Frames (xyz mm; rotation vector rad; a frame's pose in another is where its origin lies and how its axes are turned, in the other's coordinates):
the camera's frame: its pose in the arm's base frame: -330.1 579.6 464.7 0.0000 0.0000 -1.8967
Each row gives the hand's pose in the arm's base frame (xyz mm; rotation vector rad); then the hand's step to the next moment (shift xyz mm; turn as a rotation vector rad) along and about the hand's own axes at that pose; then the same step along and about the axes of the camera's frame.
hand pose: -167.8 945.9 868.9 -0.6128 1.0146 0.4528
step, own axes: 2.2 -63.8 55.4 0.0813 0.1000 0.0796
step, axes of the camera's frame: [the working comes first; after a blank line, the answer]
step, axes of the arm's base frame: 75.7 -10.8 36.1 0.0274 0.1330 -0.0672

-14.0 75.1 36.1 -0.1347 -0.0166 -0.0672
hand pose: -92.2 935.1 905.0 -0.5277 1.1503 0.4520
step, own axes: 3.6 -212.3 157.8 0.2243 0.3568 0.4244
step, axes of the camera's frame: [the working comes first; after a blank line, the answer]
step, axes of the arm's base frame: 241.6 -72.5 79.8 0.1779 0.5550 -0.1342

-8.7 252.1 79.8 -0.5828 -0.0092 -0.1342
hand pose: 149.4 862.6 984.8 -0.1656 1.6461 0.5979
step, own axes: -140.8 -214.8 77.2 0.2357 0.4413 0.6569
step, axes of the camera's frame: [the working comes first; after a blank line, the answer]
step, axes of the arm's base frame: 187.1 -179.1 69.7 0.3437 0.7390 -0.1327

109.8 234.6 69.7 -0.8101 0.0890 -0.1327
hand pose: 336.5 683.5 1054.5 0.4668 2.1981 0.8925
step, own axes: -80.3 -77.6 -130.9 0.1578 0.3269 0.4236
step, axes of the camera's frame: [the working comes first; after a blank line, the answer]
step, axes of the arm's base frame: -45.0 -158.4 49.7 0.2203 0.5092 -0.0581

164.5 8.1 49.7 -0.5529 0.0457 -0.0581
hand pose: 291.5 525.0 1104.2 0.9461 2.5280 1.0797
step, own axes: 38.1 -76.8 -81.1 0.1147 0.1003 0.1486
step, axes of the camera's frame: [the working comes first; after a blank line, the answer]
step, axes of the arm's base frame: -101.1 -60.8 3.5 0.0252 0.2094 -0.0284

90.0 -76.3 3.5 -0.2065 -0.0432 -0.0284
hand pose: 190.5 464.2 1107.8 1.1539 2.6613 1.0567
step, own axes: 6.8 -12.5 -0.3 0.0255 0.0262 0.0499
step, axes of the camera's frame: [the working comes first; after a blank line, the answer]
step, axes of the arm's base frame: -12.8 -1.7 -6.0 0.0131 0.0581 -0.0168

5.8 -11.6 -6.0 -0.0592 -0.0061 -0.0168
